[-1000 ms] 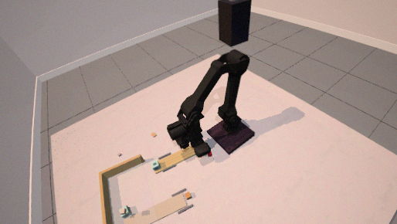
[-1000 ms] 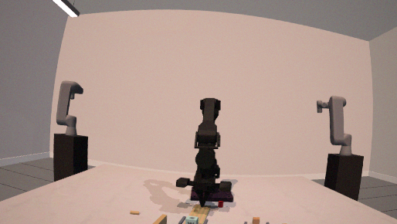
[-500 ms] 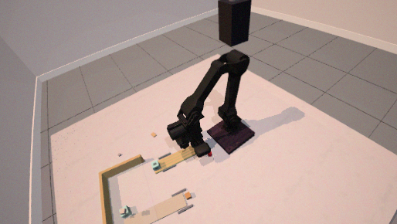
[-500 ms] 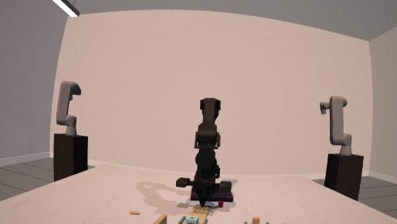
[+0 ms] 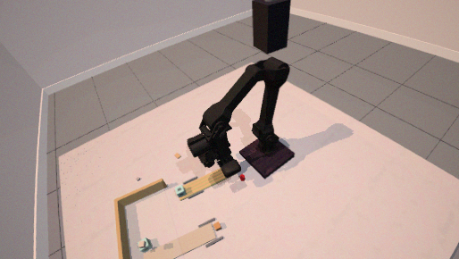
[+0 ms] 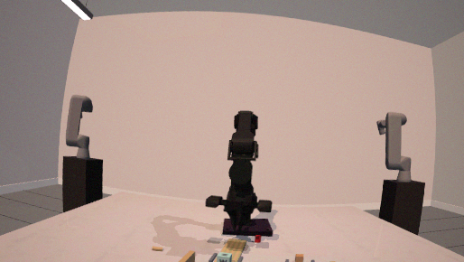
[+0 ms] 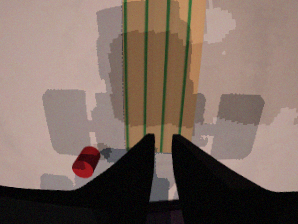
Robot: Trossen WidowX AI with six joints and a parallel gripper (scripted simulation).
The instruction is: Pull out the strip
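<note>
The red object is 4 cm behind my gripper tip, 6 cm to the left of it and 3 cm below it. From my gripper tip the other things lie so: orange cube (13 cm ahead, 18 cm to the left, 3 cm below).
</note>
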